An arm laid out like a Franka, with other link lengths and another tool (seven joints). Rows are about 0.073 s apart.
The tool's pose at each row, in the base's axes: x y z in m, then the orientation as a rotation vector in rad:
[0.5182, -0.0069, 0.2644, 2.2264, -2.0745, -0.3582]
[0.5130, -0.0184, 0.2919, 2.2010, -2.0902, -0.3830]
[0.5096, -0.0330, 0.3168, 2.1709, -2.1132, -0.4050]
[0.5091, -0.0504, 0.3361, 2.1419, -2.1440, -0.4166]
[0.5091, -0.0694, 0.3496, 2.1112, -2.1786, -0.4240]
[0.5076, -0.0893, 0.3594, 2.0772, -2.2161, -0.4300]
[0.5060, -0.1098, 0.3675, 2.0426, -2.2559, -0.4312]
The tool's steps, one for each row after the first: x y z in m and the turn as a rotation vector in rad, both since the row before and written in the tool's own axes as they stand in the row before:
[0.0079, 0.0119, -0.0267, -0.0137, -0.0110, 0.0186]
[0.0113, 0.0100, -0.0249, -0.0108, -0.0115, 0.0240]
[0.0148, 0.0059, -0.0206, -0.0016, -0.0105, 0.0267]
[0.0170, 0.0037, -0.0155, 0.0017, -0.0098, 0.0291]
[0.0184, 0.0036, -0.0119, 0.0027, -0.0098, 0.0318]
[0.0193, 0.0027, -0.0105, 0.0062, -0.0088, 0.0329]

